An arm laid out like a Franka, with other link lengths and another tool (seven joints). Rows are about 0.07 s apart.
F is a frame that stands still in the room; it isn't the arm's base.
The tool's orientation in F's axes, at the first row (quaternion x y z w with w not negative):
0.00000, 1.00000, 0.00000, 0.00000
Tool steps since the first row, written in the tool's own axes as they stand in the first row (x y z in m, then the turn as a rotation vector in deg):
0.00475, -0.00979, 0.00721, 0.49, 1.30, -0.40
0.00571, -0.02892, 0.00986, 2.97, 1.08, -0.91
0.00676, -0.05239, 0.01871, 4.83, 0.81, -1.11
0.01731, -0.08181, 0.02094, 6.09, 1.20, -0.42
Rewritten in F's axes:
-0.00475, -0.00979, -0.00721, -0.49, 1.30, 0.40
-0.00571, -0.02892, -0.00986, -2.97, 1.08, 0.91
-0.00676, -0.05239, -0.01871, -4.83, 0.81, 1.11
-0.01731, -0.08181, -0.02094, -6.09, 1.20, 0.42

